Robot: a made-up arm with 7 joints. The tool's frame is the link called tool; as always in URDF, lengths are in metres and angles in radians. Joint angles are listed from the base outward. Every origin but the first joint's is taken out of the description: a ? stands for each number. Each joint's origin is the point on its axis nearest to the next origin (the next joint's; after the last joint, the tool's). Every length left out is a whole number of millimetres.
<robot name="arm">
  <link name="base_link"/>
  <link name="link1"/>
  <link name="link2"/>
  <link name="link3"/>
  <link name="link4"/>
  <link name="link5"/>
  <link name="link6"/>
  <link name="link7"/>
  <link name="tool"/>
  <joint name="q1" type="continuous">
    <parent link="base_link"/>
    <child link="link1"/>
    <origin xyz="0 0 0.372" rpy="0 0 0"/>
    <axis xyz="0 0 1"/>
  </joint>
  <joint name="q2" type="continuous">
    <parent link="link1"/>
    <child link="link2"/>
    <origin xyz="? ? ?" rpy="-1.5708 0 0"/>
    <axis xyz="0 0 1"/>
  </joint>
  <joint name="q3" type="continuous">
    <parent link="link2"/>
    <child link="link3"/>
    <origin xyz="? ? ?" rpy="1.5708 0 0"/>
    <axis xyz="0 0 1"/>
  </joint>
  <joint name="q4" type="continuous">
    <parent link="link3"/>
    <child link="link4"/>
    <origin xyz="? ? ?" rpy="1.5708 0 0"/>
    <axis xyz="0 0 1"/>
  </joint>
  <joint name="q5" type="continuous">
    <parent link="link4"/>
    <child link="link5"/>
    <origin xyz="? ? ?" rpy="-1.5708 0 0"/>
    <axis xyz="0 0 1"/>
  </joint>
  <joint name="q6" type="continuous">
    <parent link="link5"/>
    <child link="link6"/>
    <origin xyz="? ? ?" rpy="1.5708 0 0"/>
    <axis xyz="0 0 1"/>
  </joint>
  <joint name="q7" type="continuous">
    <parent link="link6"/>
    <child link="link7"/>
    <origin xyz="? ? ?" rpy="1.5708 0 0"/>
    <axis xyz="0 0 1"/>
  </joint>
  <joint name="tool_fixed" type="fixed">
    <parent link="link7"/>
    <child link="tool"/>
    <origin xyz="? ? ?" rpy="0 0 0"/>
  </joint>
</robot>
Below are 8 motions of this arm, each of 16 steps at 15 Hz.
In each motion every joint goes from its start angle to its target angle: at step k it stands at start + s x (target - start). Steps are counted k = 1, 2, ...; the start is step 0. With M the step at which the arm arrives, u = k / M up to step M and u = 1 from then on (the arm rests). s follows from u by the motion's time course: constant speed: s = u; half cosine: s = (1 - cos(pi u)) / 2; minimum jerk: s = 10 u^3 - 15 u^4 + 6 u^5.
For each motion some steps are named. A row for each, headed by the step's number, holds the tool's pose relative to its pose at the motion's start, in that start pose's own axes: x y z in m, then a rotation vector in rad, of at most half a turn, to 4 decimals.
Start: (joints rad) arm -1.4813 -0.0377 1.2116 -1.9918 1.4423 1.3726 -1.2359
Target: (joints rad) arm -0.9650 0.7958 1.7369 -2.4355 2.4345 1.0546 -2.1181
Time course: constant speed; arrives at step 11
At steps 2, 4, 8, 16:
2: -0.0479 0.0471 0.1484 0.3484 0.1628 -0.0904
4: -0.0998 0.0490 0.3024 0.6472 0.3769 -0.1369
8: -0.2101 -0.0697 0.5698 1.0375 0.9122 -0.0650
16: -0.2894 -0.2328 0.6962 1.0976 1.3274 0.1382

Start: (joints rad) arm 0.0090 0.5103 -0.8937 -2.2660 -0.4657 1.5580 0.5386
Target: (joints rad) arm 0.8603 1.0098 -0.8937 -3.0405 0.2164 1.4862 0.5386
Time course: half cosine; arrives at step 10
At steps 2, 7, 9, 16:
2: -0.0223 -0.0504 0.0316 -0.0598 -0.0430 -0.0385
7: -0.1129 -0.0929 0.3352 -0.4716 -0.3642 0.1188
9: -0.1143 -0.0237 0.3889 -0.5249 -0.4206 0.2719
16: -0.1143 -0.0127 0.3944 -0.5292 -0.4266 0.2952

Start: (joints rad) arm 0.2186 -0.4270 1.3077 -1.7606 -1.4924 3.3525 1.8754
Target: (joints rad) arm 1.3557 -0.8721 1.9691 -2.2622 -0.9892 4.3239 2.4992
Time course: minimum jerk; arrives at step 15
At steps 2, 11, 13, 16:
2: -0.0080 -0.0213 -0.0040 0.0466 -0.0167 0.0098
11: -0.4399 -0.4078 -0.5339 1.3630 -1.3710 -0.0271
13: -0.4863 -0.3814 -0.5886 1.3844 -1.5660 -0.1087
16: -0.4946 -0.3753 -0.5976 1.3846 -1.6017 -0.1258

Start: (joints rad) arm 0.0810 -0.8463 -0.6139 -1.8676 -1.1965 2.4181 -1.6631
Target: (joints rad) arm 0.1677 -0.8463 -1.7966 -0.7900 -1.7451 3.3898 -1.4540
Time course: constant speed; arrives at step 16
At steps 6, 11, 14, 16:
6: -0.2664 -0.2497 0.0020 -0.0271 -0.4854 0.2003
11: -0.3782 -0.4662 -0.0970 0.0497 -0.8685 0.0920
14: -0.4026 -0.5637 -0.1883 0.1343 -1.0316 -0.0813
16: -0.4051 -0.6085 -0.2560 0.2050 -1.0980 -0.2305

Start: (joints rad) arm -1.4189 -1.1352 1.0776 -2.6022 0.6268 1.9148 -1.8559
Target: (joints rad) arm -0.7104 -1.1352 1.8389 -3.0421 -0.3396 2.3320 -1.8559
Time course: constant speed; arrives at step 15
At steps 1, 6, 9, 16:
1: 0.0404 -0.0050 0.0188 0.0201 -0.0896 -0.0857
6: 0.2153 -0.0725 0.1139 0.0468 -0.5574 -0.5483
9: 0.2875 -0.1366 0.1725 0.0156 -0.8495 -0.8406
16: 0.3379 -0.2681 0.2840 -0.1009 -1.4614 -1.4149

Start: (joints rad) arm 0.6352 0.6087 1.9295 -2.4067 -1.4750 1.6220 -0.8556
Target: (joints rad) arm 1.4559 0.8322 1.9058 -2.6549 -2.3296 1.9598 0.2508
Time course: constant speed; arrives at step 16
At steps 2, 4, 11, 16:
2: 0.0525 -0.0244 -0.0576 -0.1818 -0.0021 0.0472
4: 0.1019 -0.0590 -0.1128 -0.3654 0.0276 0.0931
11: 0.2362 -0.2506 -0.2705 -0.9538 0.3758 0.2086
16: 0.2841 -0.4326 -0.3315 -1.2446 0.8256 0.2048

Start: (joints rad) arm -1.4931 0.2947 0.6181 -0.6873 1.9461 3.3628 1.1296
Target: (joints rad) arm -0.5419 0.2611 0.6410 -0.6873 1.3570 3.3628 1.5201
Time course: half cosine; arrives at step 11
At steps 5, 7, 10, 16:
5: 0.0050 0.2081 -0.0298 -0.3354 0.0153 0.1310
7: -0.0163 0.3303 -0.0852 -0.5519 0.0122 0.2306
10: -0.0551 0.4296 -0.1616 -0.7601 0.0009 0.3402
16: -0.0586 0.4360 -0.1680 -0.7755 -0.0002 0.3489

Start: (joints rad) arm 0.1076 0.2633 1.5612 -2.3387 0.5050 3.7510 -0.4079
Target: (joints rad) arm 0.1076 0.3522 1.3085 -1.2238 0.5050 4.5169 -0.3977
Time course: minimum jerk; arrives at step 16
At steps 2, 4, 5, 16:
2: 0.0098 0.0017 0.0007 -0.0083 0.0279 0.0073
4: 0.0624 0.0125 0.0015 -0.0554 0.1795 0.0466
5: 0.1070 0.0237 -0.0015 -0.0992 0.3116 0.0804
16: 0.4591 0.1796 -0.1989 -0.6656 1.7088 0.3903

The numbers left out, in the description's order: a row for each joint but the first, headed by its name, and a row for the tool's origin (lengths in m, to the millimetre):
q2: 0 0 0
q3: 0 -0.237 0
q4: 0.054 0 0
q5: -0.126 0.586 0
q6: 0 0 0
q7: 0.113 0 0
tool: 0 0 0

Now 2 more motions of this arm.
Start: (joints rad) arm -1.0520 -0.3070 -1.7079 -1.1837 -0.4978 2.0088 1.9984
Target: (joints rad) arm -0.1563 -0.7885 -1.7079 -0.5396 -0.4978 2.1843 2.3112
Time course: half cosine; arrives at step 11
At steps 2, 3, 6, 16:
2: -0.0118 -0.0041 -0.0205 0.0235 -0.0844 0.0223
3: -0.0220 -0.0084 -0.0411 0.0433 -0.1827 0.0526
6: -0.0395 -0.0240 -0.0769 0.0358 -0.5751 0.2250
16: -0.0621 -0.0246 -0.0189 -0.1192 -0.8983 0.4621

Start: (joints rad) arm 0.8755 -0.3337 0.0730 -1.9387 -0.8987 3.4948 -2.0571
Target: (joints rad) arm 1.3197 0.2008 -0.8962 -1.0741 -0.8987 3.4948 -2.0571
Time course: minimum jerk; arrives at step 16
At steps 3, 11, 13, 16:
3: -0.0138 -0.0175 0.0016 0.0209 -0.0240 0.0064
11: -0.1717 -0.1851 -0.0090 0.3306 -0.2914 -0.2505
13: -0.1943 -0.1734 -0.0089 0.3540 -0.3243 -0.3564
16: -0.2021 -0.1652 -0.0081 0.3590 -0.3363 -0.3994

